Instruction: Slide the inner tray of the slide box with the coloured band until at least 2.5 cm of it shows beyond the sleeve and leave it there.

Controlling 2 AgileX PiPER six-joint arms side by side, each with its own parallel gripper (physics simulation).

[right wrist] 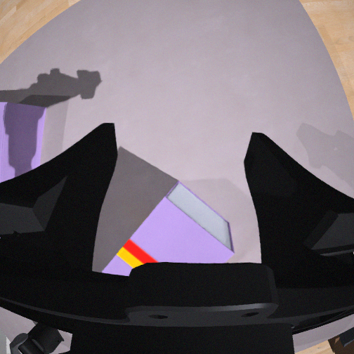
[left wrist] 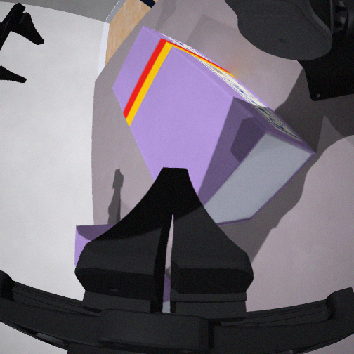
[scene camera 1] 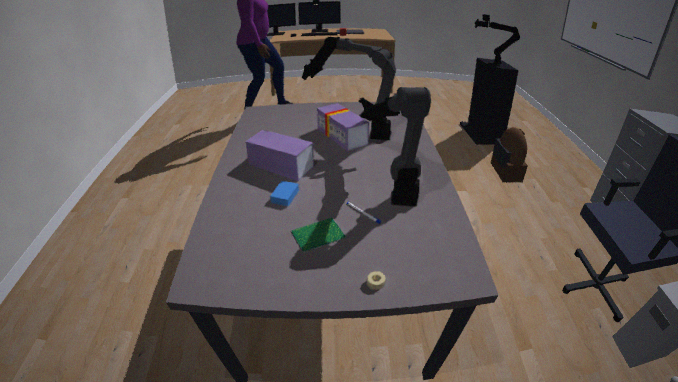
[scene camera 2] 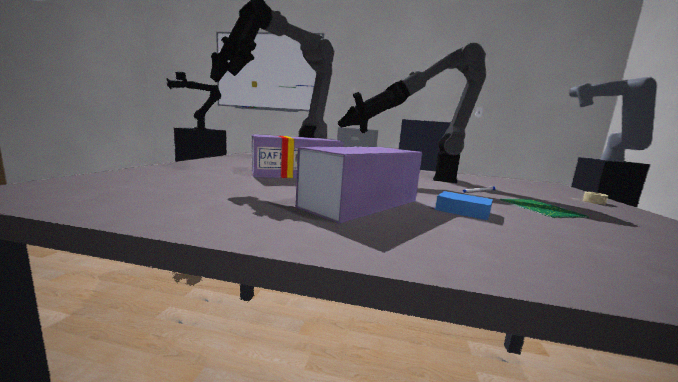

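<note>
The purple slide box with the red and yellow band [scene camera 1: 350, 121] [scene camera 2: 272, 171] [left wrist: 185, 100] [right wrist: 175, 227] lies at the back of the table. The pale end of its inner tray [scene camera 1: 358, 135] [left wrist: 262, 175] [right wrist: 200, 210] looks about flush with the sleeve; the far end is hidden. My left gripper [scene camera 1: 364, 117] [scene camera 2: 341, 123] [left wrist: 174, 182] is shut and empty, pointing down over the pale end's side of the box, with a small gap seen in scene camera 2. My right gripper [scene camera 1: 306, 76] [scene camera 2: 216, 76] [left wrist: 31, 60] [right wrist: 182, 142] is open and empty, high above the table.
A plain purple box [scene camera 1: 280, 152] [scene camera 2: 380, 180] [left wrist: 82, 245] [right wrist: 22, 140] stands near the banded one. A blue block [scene camera 1: 285, 193] [scene camera 2: 464, 206], a pen [scene camera 1: 363, 212] [scene camera 2: 479, 190], a green sheet [scene camera 1: 318, 234] [scene camera 2: 547, 207] and a tape roll [scene camera 1: 369, 281] [scene camera 2: 595, 198] lie on the table.
</note>
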